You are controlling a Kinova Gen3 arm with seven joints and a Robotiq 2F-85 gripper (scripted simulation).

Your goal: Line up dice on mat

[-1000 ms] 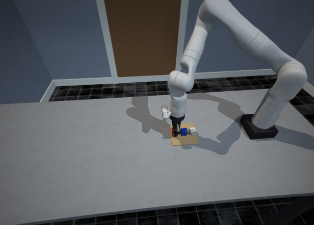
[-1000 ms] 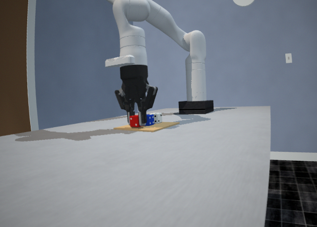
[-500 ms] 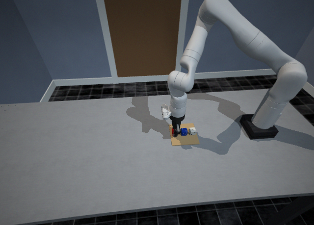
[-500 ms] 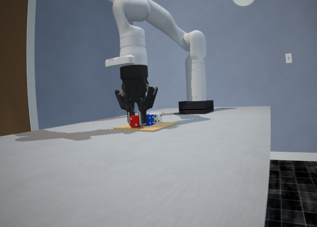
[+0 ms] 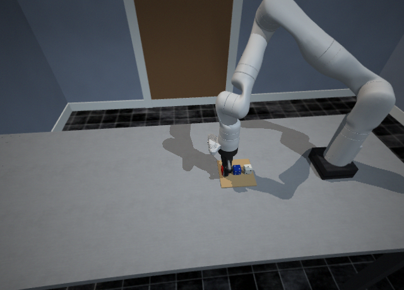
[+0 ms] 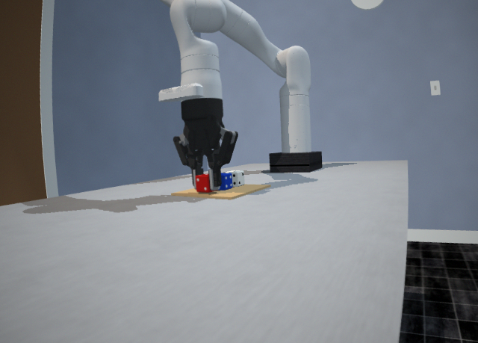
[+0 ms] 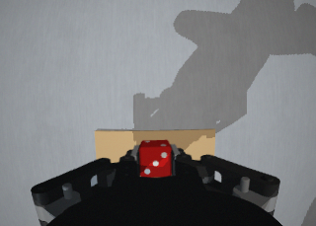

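The red die lies 1 cm below my hand. The rest, counted from my hand: white die 9 cm behind, 1 cm to the right, 1 cm below; tan mat 5 cm behind, 3 cm below; blue die 5 cm behind, 1 cm below.
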